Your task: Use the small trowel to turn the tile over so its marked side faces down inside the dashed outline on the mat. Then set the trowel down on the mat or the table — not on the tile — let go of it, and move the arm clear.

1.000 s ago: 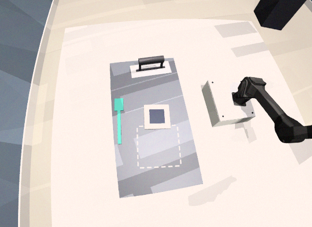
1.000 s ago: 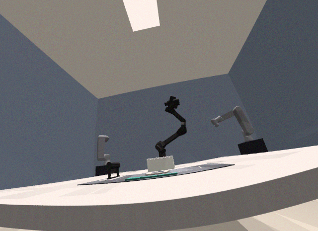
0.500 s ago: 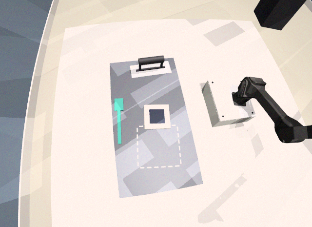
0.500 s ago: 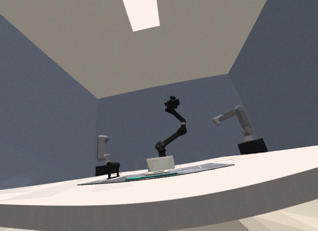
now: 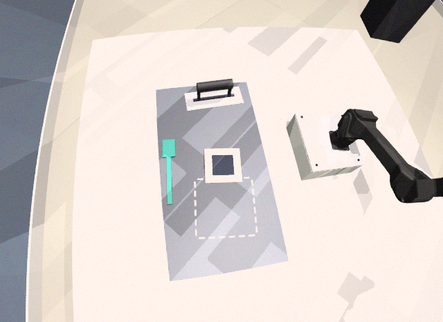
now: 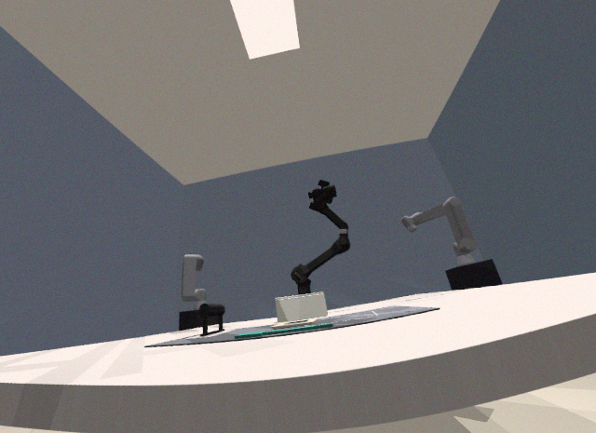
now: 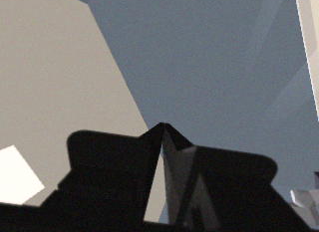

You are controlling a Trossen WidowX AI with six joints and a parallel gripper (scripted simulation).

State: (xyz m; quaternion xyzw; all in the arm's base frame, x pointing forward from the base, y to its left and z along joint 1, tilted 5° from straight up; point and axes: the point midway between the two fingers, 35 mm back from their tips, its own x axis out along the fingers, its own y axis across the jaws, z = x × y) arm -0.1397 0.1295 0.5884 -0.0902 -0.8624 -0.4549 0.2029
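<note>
My gripper tip is now 600 mm short of the dark-handled float, 330 mm to the left of it and 630 mm above it. Round my gripper tip: teal trowel 760 mm ahead, 70 mm to the right, 660 mm below; tile 590 mm ahead, 70 mm to the right, 660 mm below.
</note>
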